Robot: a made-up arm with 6 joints.
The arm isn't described. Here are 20 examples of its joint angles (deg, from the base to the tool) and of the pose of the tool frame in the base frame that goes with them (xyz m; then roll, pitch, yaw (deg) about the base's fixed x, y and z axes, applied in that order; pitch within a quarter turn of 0, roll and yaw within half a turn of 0).
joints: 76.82 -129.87 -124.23 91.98 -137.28 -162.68
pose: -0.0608 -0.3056 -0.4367 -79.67 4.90 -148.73
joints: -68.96 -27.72 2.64 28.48 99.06 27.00
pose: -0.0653 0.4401 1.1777 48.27 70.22 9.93
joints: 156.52 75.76 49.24 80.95 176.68 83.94
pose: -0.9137 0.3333 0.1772 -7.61 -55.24 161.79
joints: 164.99 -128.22 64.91 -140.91 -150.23 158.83
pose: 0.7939 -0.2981 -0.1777 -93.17 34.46 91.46
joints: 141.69 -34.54 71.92 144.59 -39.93 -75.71
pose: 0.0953 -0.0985 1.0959 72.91 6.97 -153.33
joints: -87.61 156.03 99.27 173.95 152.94 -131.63
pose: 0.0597 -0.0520 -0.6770 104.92 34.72 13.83
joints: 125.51 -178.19 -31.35 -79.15 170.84 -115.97
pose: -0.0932 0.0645 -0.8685 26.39 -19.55 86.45
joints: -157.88 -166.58 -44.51 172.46 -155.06 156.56
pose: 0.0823 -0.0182 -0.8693 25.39 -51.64 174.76
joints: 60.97 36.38 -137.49 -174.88 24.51 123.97
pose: -0.0304 0.0472 0.6412 133.02 -31.66 -52.52
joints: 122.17 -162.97 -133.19 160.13 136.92 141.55
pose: -0.0694 -0.0301 -0.4139 52.50 -65.28 53.16
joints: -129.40 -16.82 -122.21 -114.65 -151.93 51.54
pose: 0.3397 0.2670 0.6834 30.05 -23.31 39.79
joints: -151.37 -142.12 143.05 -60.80 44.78 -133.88
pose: 0.3807 0.2130 -0.0395 -35.48 -30.15 23.47
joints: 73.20 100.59 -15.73 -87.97 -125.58 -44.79
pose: 0.1852 1.0600 0.0304 -92.09 -50.13 110.42
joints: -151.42 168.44 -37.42 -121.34 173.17 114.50
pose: -0.2979 -0.2118 -0.7892 38.26 27.20 96.64
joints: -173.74 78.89 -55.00 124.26 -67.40 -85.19
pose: -0.9620 -0.0870 0.6368 81.62 14.80 -136.31
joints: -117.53 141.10 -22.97 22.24 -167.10 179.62
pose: -0.2998 -0.6728 -0.5714 -27.80 43.49 31.34
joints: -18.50 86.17 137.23 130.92 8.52 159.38
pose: 0.4618 -0.0876 -0.1435 142.40 -7.64 -128.71
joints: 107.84 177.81 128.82 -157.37 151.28 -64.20
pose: 0.0337 -0.2212 -0.4968 152.32 6.90 -172.10
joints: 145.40 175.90 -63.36 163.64 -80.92 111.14
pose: -0.3203 0.1882 -0.8567 172.16 -19.19 40.10
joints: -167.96 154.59 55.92 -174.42 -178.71 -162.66
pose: -0.1781 -0.0924 -0.7882 6.38 28.58 -154.54
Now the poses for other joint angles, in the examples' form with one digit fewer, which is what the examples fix.
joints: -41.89 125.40 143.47 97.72 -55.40 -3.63
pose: 0.144 -0.161 -0.304 -84.3 1.7 103.3
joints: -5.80 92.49 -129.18 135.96 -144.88 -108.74
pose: 0.631 -0.048 0.362 114.4 -7.6 54.8
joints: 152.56 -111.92 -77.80 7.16 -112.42 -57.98
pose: 0.494 -0.304 -0.455 -53.1 27.8 74.1
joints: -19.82 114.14 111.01 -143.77 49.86 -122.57
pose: 0.424 -0.141 -0.514 -174.8 26.4 79.0
